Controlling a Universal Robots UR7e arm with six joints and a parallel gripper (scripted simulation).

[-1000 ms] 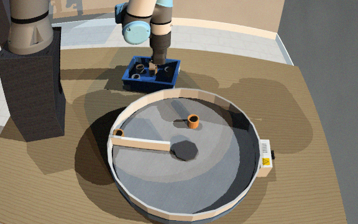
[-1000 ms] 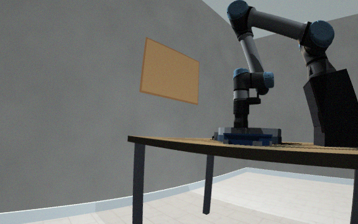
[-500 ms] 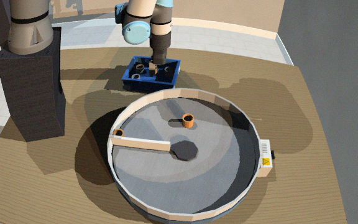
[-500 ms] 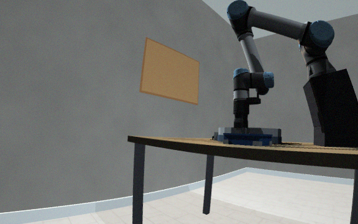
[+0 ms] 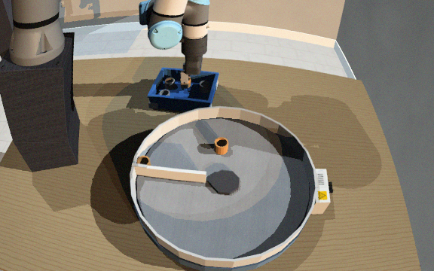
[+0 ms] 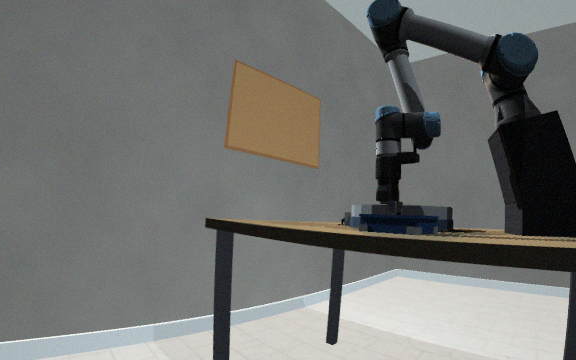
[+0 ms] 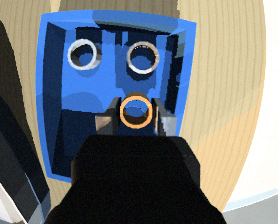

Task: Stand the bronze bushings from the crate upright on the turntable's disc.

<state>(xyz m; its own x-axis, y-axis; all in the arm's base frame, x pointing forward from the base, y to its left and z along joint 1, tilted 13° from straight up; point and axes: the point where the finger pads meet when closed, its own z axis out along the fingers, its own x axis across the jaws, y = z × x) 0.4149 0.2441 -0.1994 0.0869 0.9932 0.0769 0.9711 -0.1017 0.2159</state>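
My hand is 30 mm to the left of the blue crate and 20 mm above it. The rest, counted from my hand: grey turntable disc: 380 mm to the right, 110 mm ahead, 10 mm above.
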